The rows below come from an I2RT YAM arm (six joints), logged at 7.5 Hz.
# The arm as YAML. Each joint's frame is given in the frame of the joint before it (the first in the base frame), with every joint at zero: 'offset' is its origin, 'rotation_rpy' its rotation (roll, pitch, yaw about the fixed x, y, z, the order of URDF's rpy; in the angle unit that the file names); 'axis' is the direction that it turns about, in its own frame. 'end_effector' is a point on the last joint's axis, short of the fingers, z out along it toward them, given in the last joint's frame.
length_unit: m
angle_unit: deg
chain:
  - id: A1
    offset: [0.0, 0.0, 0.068]
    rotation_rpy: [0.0, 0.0, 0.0]
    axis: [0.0, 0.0, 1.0]
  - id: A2
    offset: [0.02, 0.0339, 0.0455]
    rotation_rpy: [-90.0, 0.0, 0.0]
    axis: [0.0, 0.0, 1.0]
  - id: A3
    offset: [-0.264, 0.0, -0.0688]
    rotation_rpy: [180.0, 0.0, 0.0]
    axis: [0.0, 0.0, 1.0]
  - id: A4
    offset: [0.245, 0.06, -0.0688]
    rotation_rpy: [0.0, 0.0, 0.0]
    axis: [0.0, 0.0, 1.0]
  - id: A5
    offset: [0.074, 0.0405, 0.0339]
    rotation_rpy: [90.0, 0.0, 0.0]
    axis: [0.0, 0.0, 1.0]
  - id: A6
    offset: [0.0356, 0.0, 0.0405]
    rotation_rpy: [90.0, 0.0, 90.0]
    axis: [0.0, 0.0, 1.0]
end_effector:
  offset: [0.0, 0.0, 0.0]
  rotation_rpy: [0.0, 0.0, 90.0]
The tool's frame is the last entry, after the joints.
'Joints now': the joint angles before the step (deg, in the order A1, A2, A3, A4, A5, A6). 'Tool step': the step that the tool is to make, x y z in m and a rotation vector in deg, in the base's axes. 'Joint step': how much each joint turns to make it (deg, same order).
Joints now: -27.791, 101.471, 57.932, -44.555, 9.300, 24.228
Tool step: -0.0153, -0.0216, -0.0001, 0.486, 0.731, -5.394
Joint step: -5.143, 0.001, -0.012, -0.904, -0.043, 0.256
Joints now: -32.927, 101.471, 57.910, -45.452, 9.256, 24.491
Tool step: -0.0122, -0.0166, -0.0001, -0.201, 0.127, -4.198
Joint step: -3.996, 0.004, -0.028, 0.010, 0.241, 0.200
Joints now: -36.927, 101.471, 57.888, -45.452, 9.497, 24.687
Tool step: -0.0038, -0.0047, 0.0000, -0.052, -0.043, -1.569
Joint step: -1.178, -0.006, -0.008, 0.002, 0.022, 0.396
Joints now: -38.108, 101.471, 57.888, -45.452, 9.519, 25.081
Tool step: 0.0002, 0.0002, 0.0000, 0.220, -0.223, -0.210
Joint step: 0.018, 0.002, 0.011, -0.007, -0.307, 0.236
